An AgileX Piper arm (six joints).
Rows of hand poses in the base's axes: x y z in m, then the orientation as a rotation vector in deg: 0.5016, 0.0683, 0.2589, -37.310, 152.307, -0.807; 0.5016, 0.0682, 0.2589, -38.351, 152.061, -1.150; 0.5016, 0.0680, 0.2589, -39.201, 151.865, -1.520; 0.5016, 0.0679, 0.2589, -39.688, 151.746, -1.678; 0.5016, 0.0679, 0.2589, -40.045, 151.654, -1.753; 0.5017, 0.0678, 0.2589, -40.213, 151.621, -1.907; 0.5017, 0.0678, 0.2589, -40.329, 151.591, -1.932; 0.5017, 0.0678, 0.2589, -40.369, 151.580, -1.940; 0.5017, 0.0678, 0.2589, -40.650, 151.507, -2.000; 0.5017, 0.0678, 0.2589, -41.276, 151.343, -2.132; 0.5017, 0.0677, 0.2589, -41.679, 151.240, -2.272
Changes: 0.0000, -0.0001, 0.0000, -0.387, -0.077, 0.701; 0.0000, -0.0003, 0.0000, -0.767, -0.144, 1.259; 0.0000, -0.0004, 0.0000, -0.947, -0.178, 1.587; 0.0000, -0.0004, 0.0000, -1.050, -0.201, 1.835; 0.0001, -0.0005, 0.0000, -1.182, -0.220, 1.933; 0.0001, -0.0005, 0.0000, -1.216, -0.227, 2.013; 0.0001, -0.0005, 0.0000, -1.227, -0.230, 2.041; 0.0001, -0.0005, 0.0000, -1.309, -0.247, 2.236; 0.0001, -0.0005, 0.0000, -1.491, -0.285, 2.671; 0.0001, -0.0006, 0.0000, -1.647, -0.314, 2.942
